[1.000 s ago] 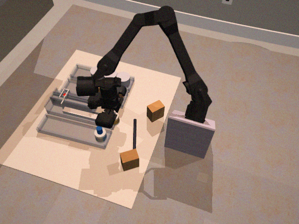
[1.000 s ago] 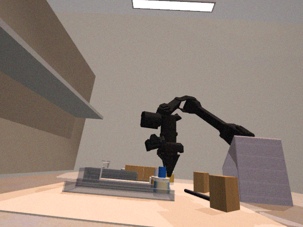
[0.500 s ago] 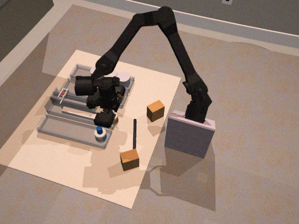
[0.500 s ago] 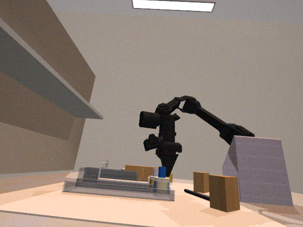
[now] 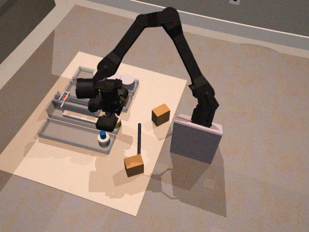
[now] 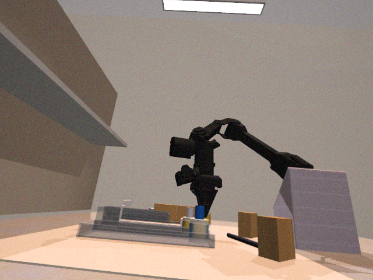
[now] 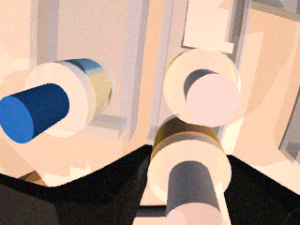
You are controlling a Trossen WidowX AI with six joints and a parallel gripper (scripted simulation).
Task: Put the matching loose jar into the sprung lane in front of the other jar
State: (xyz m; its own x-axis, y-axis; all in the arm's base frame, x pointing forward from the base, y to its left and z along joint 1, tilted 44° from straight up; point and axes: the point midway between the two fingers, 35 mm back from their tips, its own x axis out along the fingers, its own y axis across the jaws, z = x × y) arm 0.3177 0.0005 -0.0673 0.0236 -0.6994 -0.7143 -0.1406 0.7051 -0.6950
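Right now the blue-lidded jar is 8 cm to the left of my gripper tip and 1 cm ahead of it. Also, from my gripper tip: black rod (10 cm behind, 4 cm below, 1 cm to the left).
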